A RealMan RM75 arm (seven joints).
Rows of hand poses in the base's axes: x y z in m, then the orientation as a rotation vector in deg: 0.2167 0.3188 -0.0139 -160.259 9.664 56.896; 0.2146 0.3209 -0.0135 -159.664 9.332 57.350; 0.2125 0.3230 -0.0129 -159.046 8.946 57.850; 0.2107 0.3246 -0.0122 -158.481 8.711 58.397; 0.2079 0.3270 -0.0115 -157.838 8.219 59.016; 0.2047 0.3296 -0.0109 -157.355 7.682 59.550; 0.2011 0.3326 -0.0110 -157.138 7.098 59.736; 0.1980 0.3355 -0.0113 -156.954 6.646 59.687; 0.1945 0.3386 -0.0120 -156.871 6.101 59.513; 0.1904 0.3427 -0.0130 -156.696 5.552 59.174; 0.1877 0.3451 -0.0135 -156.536 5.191 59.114; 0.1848 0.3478 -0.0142 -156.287 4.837 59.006
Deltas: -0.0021 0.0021 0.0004 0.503 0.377 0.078; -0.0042 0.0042 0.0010 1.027 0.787 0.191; -0.0060 0.0058 0.0017 1.447 1.229 0.239; -0.0088 0.0082 0.0024 1.984 1.719 0.433; -0.0120 0.0108 0.0030 2.410 2.124 0.696; -0.0156 0.0138 0.0029 2.706 2.250 1.019; -0.0187 0.0167 0.0026 3.002 2.226 1.233; -0.0222 0.0198 0.0019 3.266 2.097 1.518; -0.0263 0.0239 0.0009 3.657 1.876 1.750; -0.0290 0.0263 0.0004 3.909 1.845 1.916; -0.0319 0.0290 -0.0003 4.250 1.800 2.042
